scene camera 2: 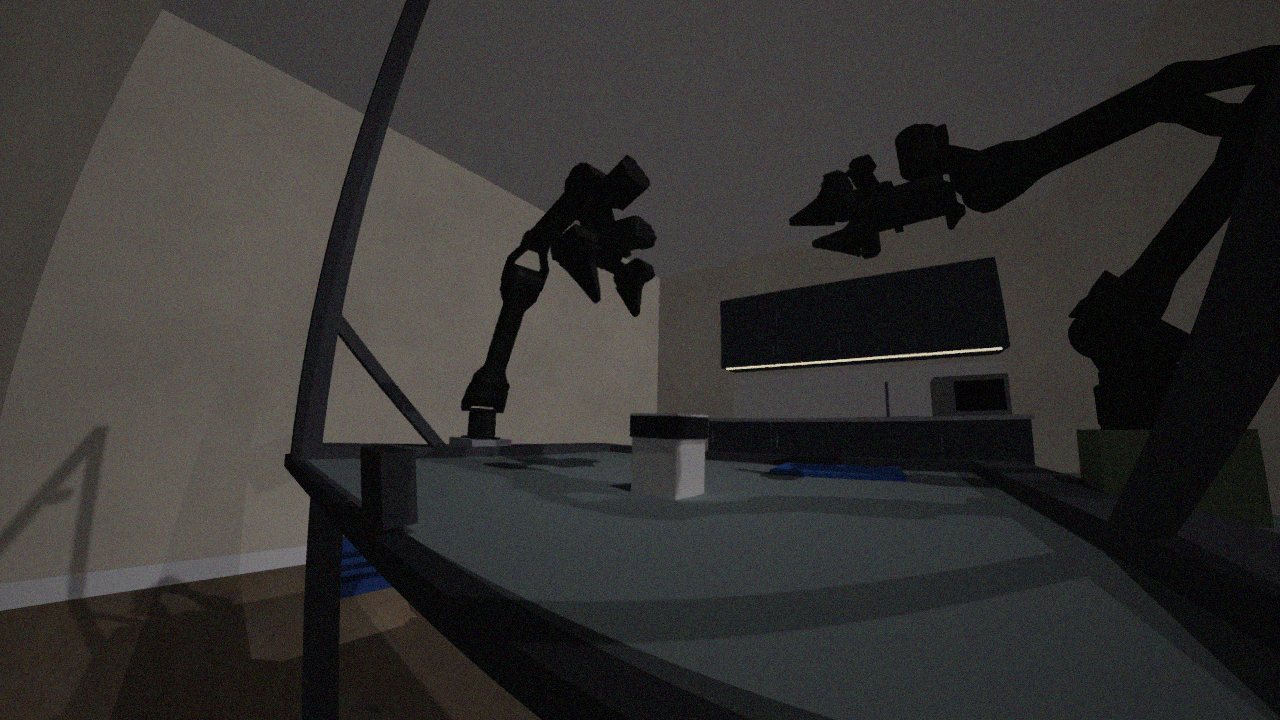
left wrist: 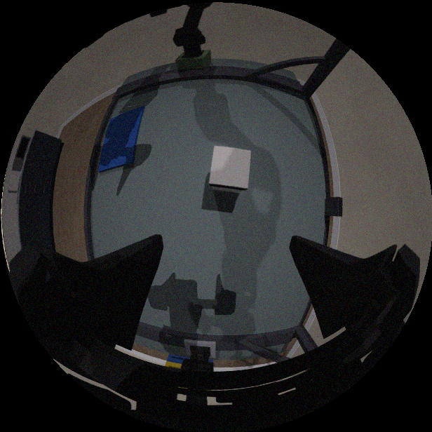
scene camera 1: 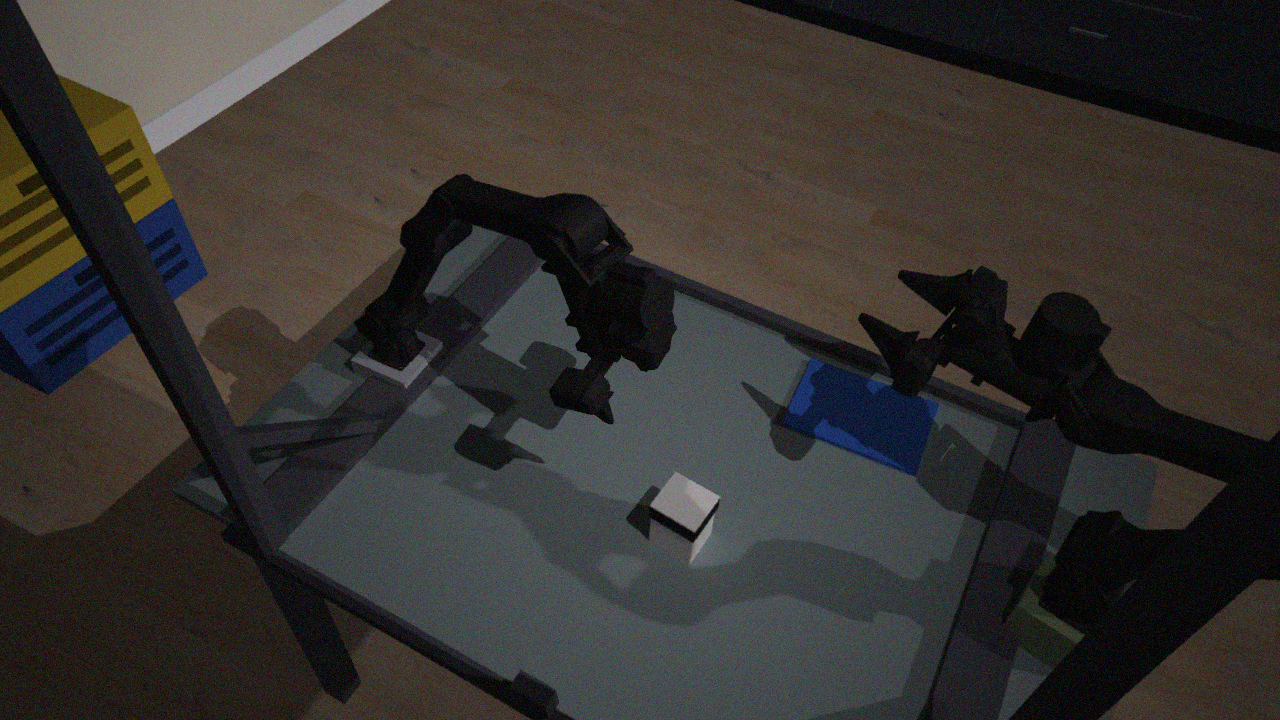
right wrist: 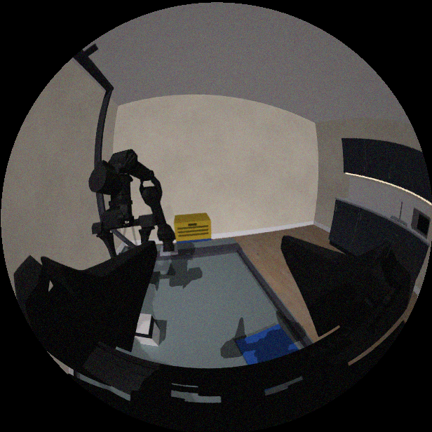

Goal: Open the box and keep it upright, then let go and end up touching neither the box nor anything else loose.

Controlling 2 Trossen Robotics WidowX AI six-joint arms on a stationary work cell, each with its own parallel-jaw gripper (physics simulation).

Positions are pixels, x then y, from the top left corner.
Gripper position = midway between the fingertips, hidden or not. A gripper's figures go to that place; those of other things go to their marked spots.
Labels:
The left gripper (scene camera 2: 618, 309): 0.55 m from the lens. The right gripper (scene camera 2: 801, 234): 0.66 m from the lens. A flat blue panel (scene camera 2: 882, 473): 0.68 m from the lens.

